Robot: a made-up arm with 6 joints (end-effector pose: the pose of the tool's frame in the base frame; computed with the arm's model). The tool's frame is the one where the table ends. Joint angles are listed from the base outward.
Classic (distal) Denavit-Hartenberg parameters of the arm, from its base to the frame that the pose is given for. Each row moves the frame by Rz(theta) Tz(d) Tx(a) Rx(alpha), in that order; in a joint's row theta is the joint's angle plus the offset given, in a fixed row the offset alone. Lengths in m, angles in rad.
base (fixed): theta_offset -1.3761; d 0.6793; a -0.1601; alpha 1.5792
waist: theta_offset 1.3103; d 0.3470; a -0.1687; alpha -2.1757
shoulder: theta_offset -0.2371; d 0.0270; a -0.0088; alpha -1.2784
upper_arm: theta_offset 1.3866; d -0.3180; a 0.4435; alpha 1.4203
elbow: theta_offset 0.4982; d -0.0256; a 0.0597; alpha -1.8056
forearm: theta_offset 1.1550; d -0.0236; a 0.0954; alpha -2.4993
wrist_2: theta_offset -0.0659; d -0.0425; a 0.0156; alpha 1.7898
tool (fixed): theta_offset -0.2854; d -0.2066; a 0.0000; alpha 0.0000
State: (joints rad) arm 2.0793 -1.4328 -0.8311 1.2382 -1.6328 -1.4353
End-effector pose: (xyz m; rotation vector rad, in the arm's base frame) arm -0.6852 -0.1439 0.6040 0.6949 -0.3568 0.9018
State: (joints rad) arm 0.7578 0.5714 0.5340 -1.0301 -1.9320 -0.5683
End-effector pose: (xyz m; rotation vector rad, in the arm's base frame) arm -0.8069 -0.4072 0.8311 2.1610 -2.1260 0.3602
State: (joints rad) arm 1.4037 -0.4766 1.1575 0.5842 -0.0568 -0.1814
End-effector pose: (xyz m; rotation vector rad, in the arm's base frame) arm -0.0967 -0.7050 0.8282 -2.5726 0.2323 0.6715
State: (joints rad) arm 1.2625 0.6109 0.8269 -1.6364 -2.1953 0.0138
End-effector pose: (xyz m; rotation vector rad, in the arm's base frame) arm -0.7273 -0.2532 0.7957 1.0180 -1.7105 0.6226
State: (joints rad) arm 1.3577 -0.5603 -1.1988 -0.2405 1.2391 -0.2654
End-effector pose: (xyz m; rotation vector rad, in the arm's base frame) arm -1.0734 -0.1600 0.5760 -1.6197 0.4811 -1.2177
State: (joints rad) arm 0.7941 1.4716 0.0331 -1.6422 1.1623 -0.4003
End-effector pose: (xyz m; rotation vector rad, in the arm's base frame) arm -0.8022 -0.1018 0.8425 0.5234 1.5855 -1.0744
